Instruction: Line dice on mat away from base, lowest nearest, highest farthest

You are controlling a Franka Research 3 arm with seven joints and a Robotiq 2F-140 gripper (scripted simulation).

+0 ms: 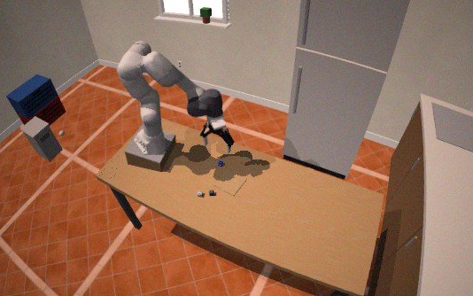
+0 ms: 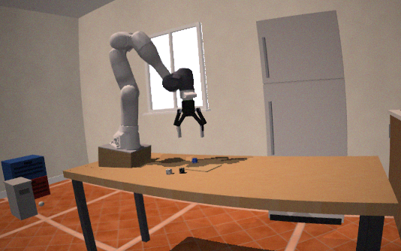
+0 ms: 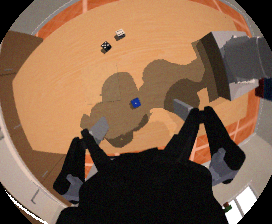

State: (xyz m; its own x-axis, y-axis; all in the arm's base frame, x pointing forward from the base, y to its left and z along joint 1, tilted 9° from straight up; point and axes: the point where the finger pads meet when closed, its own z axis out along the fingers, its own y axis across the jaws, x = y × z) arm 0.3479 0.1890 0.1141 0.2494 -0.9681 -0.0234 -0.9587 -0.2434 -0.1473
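Right now my hand is 10 mm short of the blue die and 140 mm above it. The rest, counted from my hand: wood-coloured mat: 140 mm ahead, 70 mm to the right, 160 mm below.
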